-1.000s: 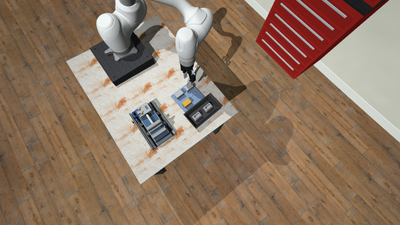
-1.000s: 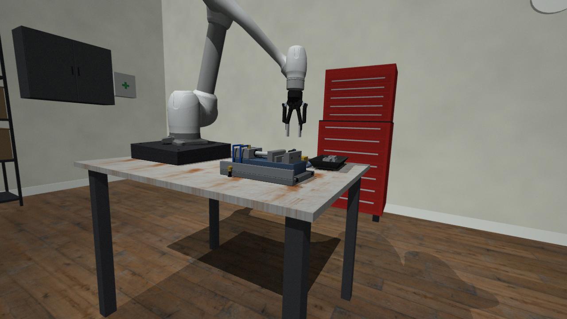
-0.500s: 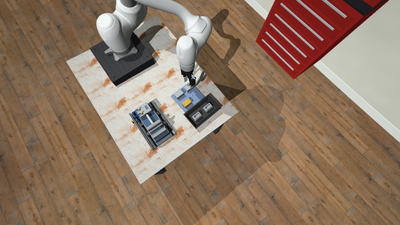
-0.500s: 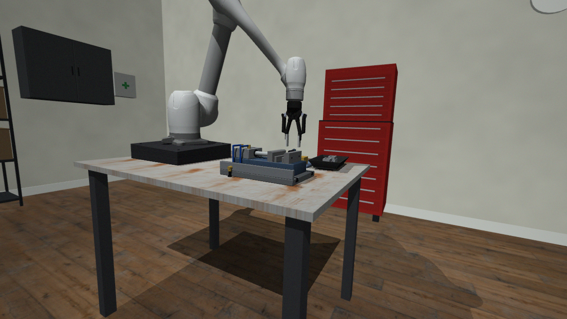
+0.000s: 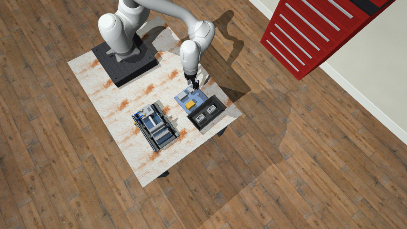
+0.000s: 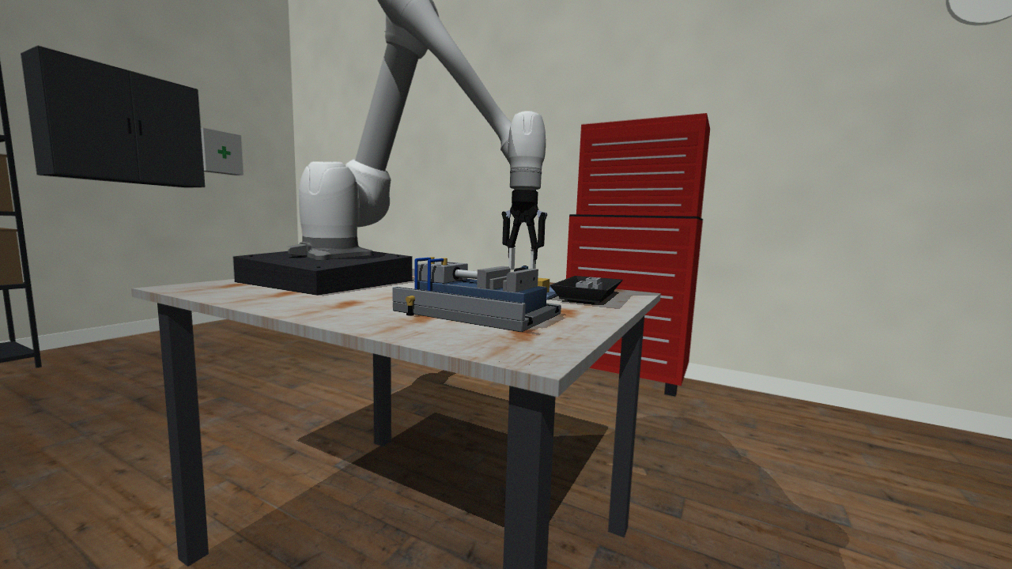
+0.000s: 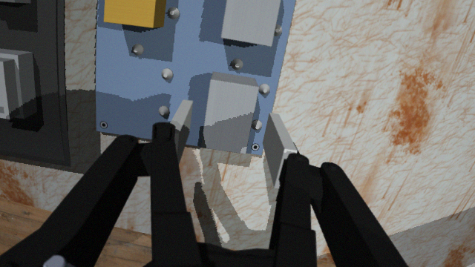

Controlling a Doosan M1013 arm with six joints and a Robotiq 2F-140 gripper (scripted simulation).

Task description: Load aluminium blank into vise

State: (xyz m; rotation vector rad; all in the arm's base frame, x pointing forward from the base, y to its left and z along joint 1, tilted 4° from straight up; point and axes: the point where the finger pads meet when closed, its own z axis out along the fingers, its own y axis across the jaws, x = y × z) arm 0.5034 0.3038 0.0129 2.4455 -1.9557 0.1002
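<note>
My hand is 60 mm above the aluminium blank. From my hand the other things lie so: work stop (290 mm to the right, 190 mm ahead, 10 mm above); then brass blank (110 mm ahead, 70 mm to the right, 60 mm below); then infeed plate (80 mm below, 50 mm ahead, 40 mm to the right).
</note>
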